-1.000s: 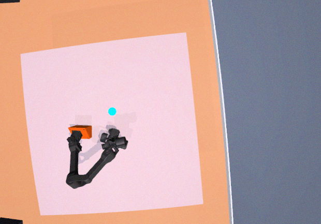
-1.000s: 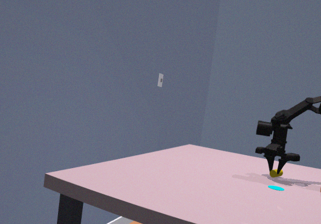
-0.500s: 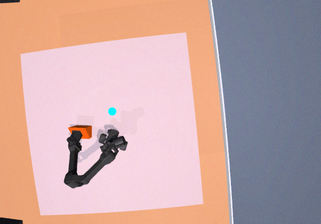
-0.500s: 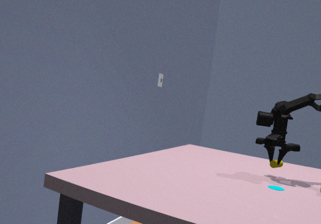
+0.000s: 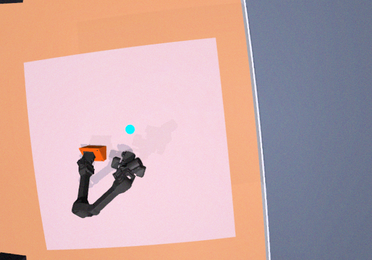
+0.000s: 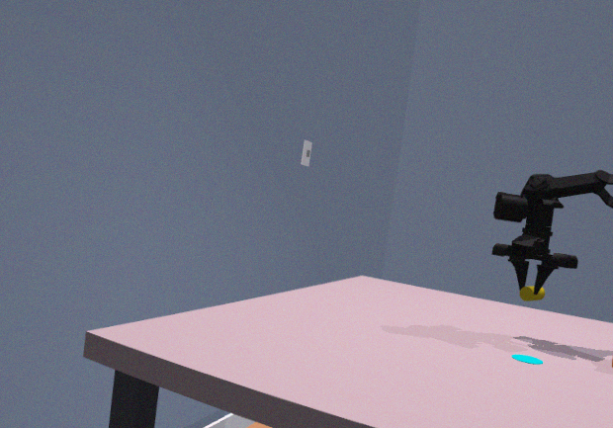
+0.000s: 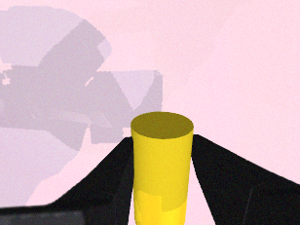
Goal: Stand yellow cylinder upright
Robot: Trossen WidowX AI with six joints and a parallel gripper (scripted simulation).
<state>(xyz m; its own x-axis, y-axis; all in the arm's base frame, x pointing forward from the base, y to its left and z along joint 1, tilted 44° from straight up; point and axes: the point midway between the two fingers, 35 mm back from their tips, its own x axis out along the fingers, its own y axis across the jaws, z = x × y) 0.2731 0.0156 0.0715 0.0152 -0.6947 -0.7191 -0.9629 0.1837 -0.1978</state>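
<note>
Now: gripper tip 200 mm to the right of the cyan circle, 110 mm above it and 50 mm past it. Round my gripper tip: yellow tall cylinder (20 mm to the right, 10 mm behind).
</note>
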